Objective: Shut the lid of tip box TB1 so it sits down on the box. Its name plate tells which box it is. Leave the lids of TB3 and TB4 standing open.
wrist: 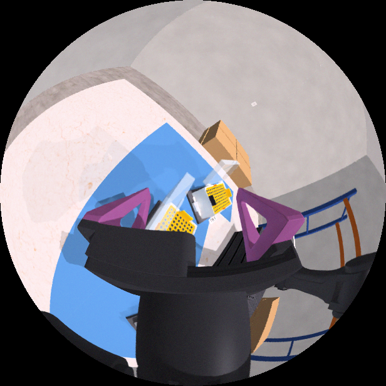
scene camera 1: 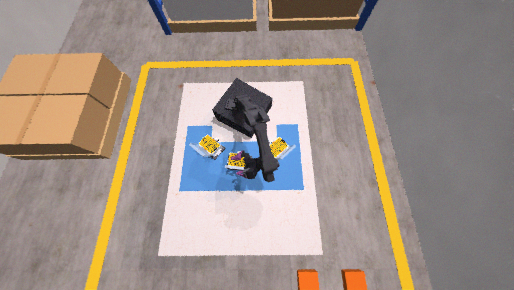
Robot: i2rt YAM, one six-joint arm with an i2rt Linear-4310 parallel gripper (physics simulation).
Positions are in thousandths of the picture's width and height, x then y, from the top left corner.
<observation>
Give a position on a clear lid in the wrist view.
424,558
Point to a blue mat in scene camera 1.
388,598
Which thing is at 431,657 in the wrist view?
My gripper.
</observation>
